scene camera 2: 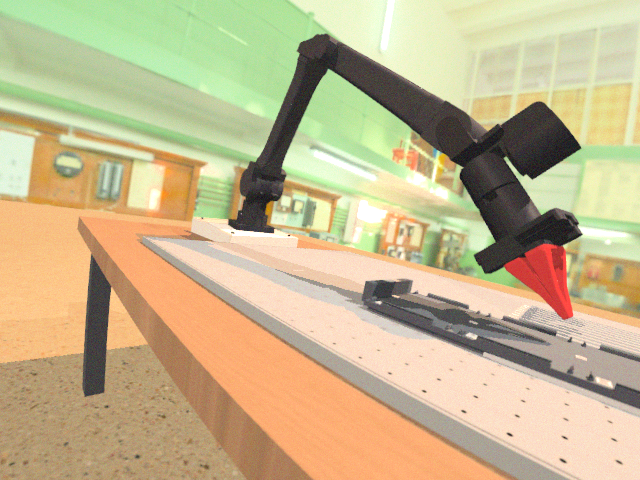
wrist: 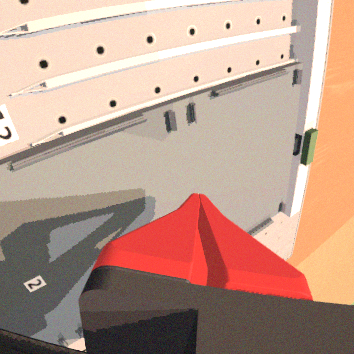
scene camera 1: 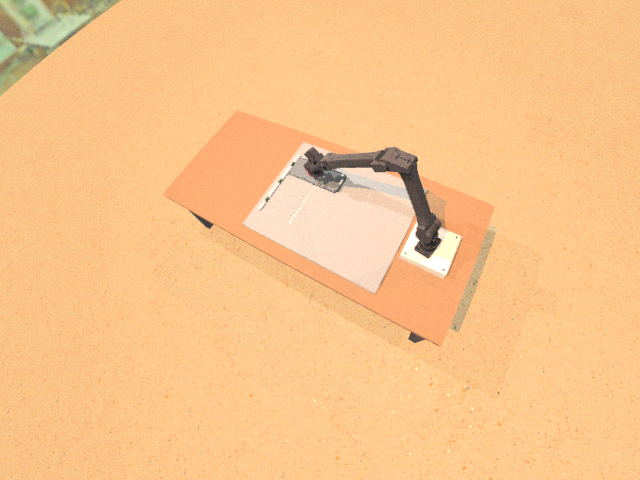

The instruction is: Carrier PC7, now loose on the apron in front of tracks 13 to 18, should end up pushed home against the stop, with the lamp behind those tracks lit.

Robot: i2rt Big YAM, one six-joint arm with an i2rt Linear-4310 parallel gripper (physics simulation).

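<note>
Carrier PC7, a flat grey tray, lies flat on the pale board, beside the white track ribs. In the wrist view its far end is at the stop rail; whether it touches is hard to tell. A dull green lamp sits on the rail behind it; whether it is lit cannot be told. My gripper is shut and empty, its red fingertips pointing down above the carrier. Its body hides part of the carrier in scene camera 1.
A raised dark block stands at the carrier's near end. White ribs mark narrow tracks alongside. More lamps sit along the rail. The arm's white base plate stands at the opposite end of the orange table.
</note>
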